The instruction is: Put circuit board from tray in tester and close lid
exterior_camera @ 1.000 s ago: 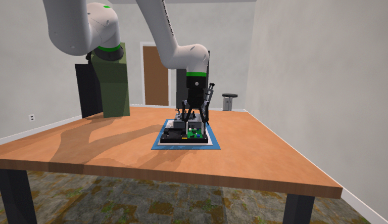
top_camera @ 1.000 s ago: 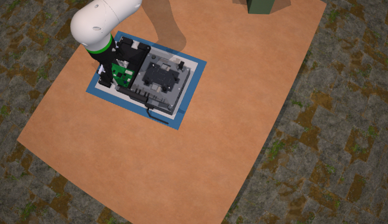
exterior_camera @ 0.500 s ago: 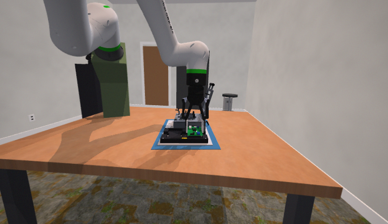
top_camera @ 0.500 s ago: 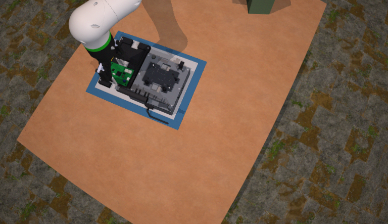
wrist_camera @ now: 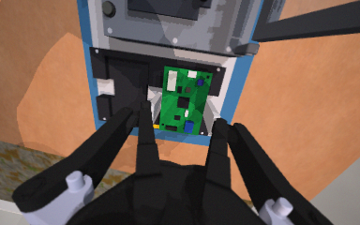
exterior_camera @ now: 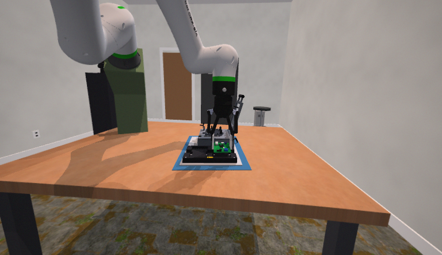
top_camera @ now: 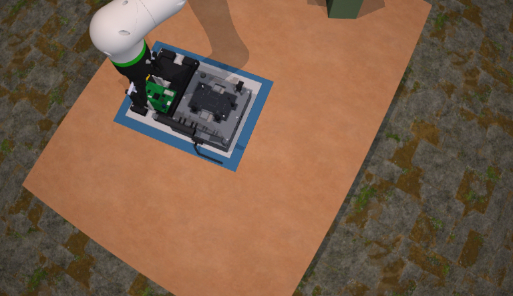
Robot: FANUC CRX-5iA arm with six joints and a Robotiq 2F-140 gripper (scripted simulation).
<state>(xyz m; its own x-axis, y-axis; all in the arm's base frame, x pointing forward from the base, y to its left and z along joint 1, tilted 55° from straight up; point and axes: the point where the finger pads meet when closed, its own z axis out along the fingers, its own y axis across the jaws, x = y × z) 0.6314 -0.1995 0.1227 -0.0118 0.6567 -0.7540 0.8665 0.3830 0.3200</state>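
My gripper is now 2 cm above the green circuit board. The rest, counted from my hand: lid: 17 cm to the left, 11 cm above, 8 cm ahead; then pin plate: 18 cm to the left, 4 cm behind; then latch hook: 23 cm to the left, 11 cm behind, 2 cm above.
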